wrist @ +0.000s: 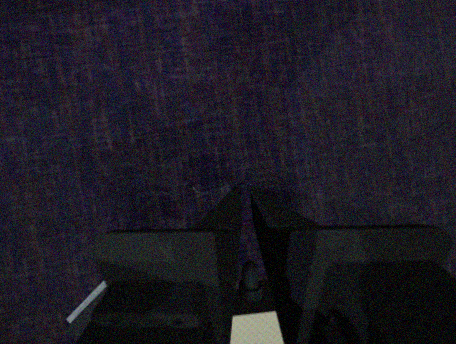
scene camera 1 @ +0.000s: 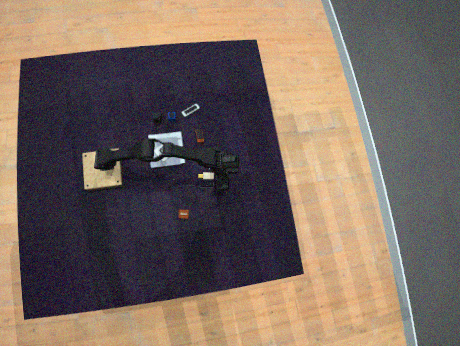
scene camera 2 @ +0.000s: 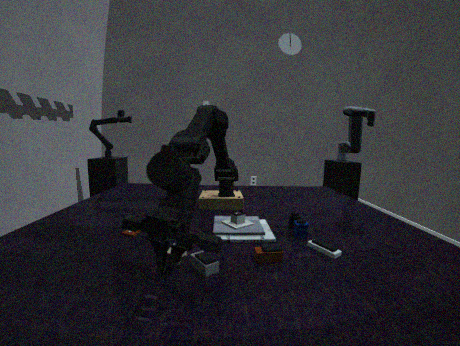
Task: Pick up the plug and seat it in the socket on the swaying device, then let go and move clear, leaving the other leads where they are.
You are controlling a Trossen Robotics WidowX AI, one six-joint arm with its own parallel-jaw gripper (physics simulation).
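The cream plug (scene camera 1: pixel 207 175) (wrist: pixel 256 329) with a yellow end lies on the dark mat beside my gripper, partly hidden behind the fingers in scene camera 2. My gripper (scene camera 1: pixel 221 183) (scene camera 2: pixel 162 270) (wrist: pixel 245 193) points down over the mat. Its fingers are nearly together, with nothing held between them. The plug shows at the bottom edge of the wrist view, behind the fingertips. The grey-white device (scene camera 1: pixel 173 161) (scene camera 2: pixel 220 226) lies between the arm's base and the gripper, partly under the arm in scene camera 1. A small grey socket block (scene camera 2: pixel 238 218) stands on its top.
A grey block (scene camera 2: pixel 206 263) lies beside the plug. An orange-and-black block (scene camera 1: pixel 200 136) (scene camera 2: pixel 268 254), a blue block (scene camera 1: pixel 172 115) (scene camera 2: pixel 301 228), a black block (scene camera 1: pixel 158 119) and a white-rimmed bar (scene camera 1: pixel 190 110) (scene camera 2: pixel 325 248) lie beyond the device. An orange block (scene camera 1: pixel 184 214) lies on the opposite side.
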